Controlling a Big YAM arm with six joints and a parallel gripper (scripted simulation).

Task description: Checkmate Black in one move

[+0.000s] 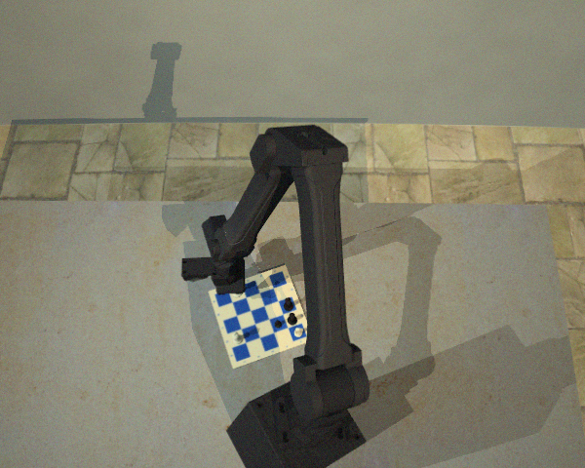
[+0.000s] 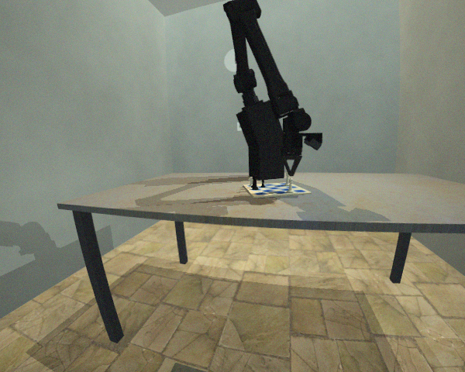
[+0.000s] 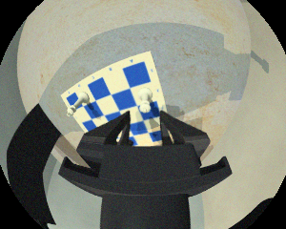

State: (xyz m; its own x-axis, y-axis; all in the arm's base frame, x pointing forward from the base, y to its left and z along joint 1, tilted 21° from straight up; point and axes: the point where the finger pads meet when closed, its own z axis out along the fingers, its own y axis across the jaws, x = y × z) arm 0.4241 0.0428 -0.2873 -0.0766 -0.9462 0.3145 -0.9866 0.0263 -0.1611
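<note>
My hand is 7 cm past the chessboard, 5 cm to the left of it and 7 cm above it.
</note>
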